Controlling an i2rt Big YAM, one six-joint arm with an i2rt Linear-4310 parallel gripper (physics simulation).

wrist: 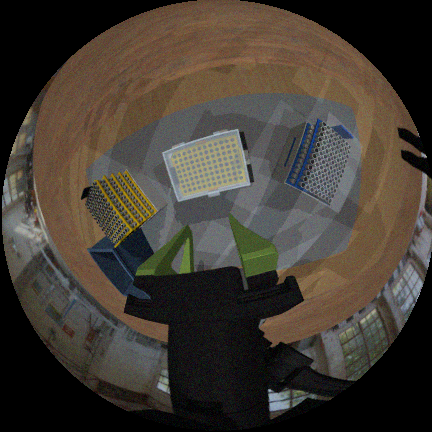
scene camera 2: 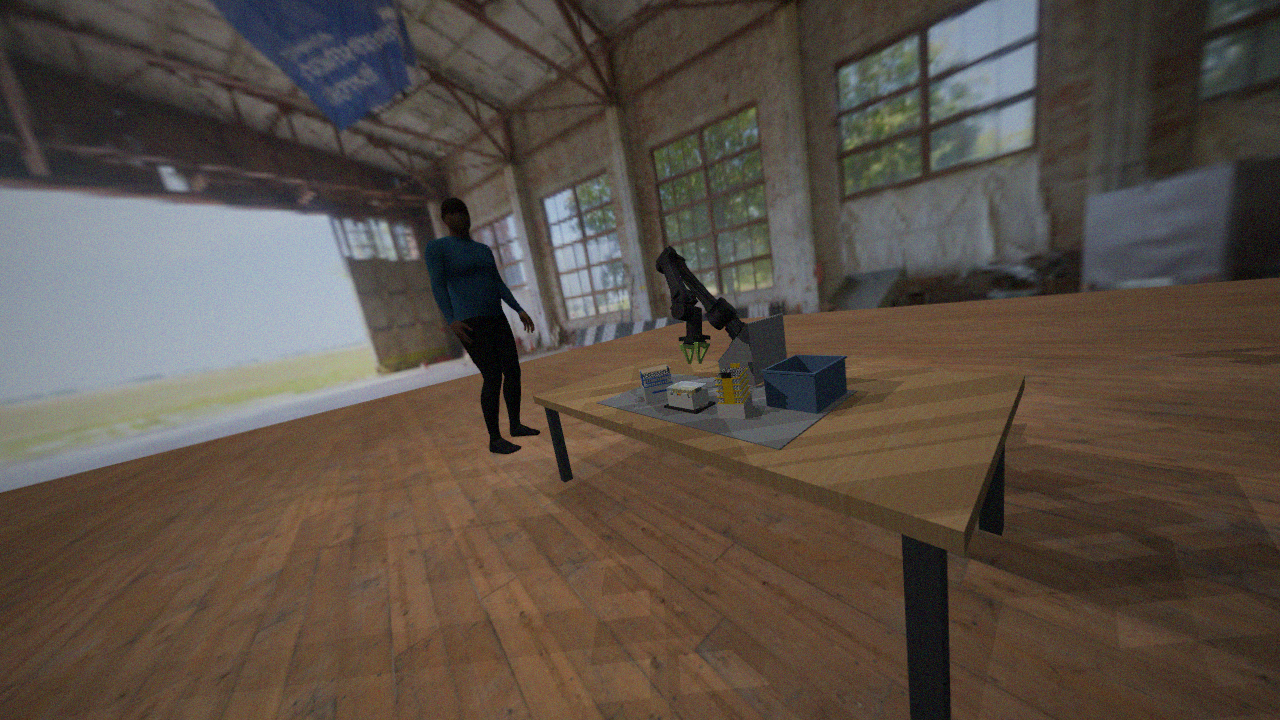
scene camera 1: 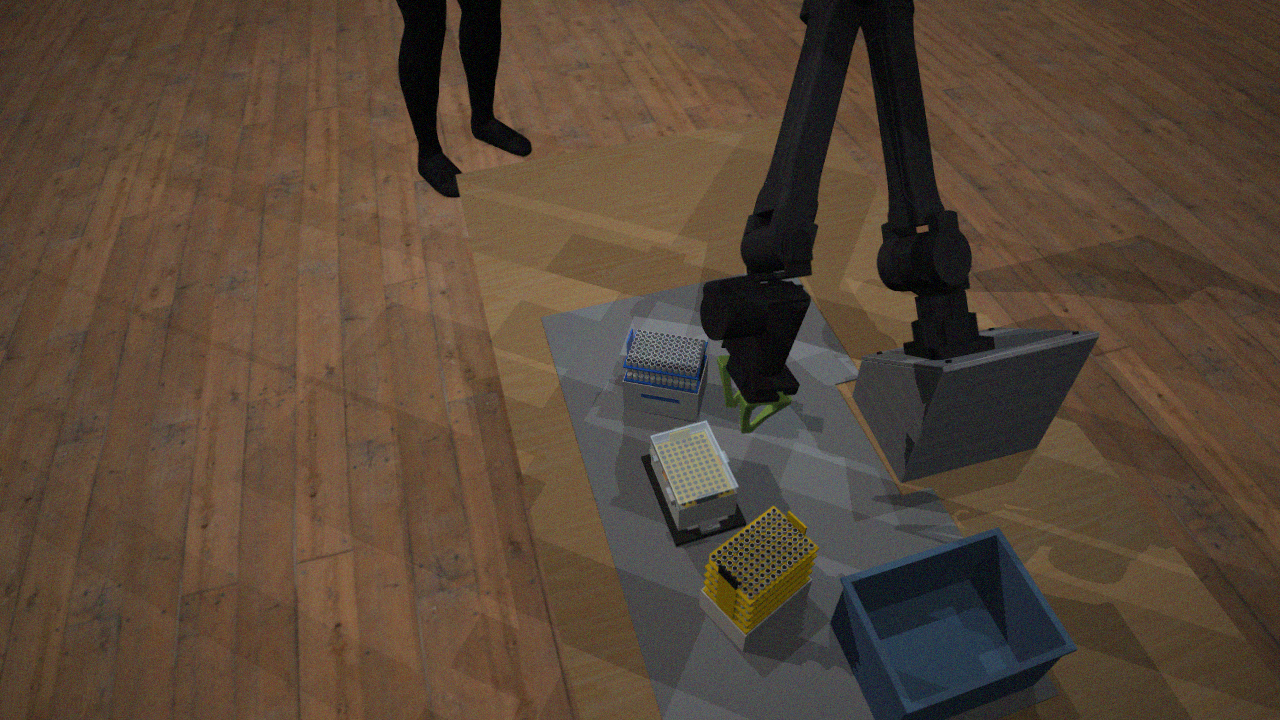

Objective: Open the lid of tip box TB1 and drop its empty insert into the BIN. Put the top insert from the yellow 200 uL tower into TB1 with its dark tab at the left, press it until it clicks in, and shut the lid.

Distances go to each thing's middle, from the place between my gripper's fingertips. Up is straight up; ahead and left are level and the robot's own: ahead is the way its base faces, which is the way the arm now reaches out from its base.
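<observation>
From the blue bin (scene camera 1: pixel 964 623), my hand is 31 cm to the right of it, 18 cm past it and 8 cm above it.
</observation>
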